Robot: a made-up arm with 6 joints.
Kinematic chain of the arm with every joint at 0, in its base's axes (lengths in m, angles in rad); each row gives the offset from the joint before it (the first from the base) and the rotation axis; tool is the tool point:
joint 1: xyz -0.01 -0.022 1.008 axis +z
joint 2: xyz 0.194 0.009 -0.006 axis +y
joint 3: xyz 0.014 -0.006 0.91 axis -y
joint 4: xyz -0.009 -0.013 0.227 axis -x
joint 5: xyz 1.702 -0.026 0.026 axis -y
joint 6: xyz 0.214 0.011 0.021 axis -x
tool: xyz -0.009 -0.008 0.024
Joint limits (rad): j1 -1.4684..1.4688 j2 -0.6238..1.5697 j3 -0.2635..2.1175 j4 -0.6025..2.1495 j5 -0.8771..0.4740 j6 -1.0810..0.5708
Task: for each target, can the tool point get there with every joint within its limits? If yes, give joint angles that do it. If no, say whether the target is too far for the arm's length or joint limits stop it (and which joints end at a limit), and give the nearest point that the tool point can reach.
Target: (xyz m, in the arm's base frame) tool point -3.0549 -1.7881 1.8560
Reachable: no: too far | nearest point -1.9048 -1.1210 2.1323 | short by 1.358 m
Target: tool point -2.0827 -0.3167 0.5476
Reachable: no: joint limits stop it (at a limit: joint 2, joint 3, joint 5) | nearest point -2.1736 -0.3296 2.1135 | short by 1.569 m
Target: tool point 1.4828 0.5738 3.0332
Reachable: yes | joints 0.3553 -0.1605 0.3024 0.8369 0.2087 -0.7795
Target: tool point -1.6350 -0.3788 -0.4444
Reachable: no: joint limits stop it (at a limit: joint 1, joint 2, joint 3, joint 5, joint 6) | nearest point -0.0494 -0.8269 -0.8373 | short by 1.694 m
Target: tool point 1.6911 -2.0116 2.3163
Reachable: yes | joints -0.8551 1.3851 1.9103 0.0856 -0.2967 0.4114
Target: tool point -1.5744 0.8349 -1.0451
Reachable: no: joint limits stop it (at a limit: joint 1, joint 2, joint 3, joint 5) | nearest point -0.0757 0.8222 -0.8584 | short by 1.510 m
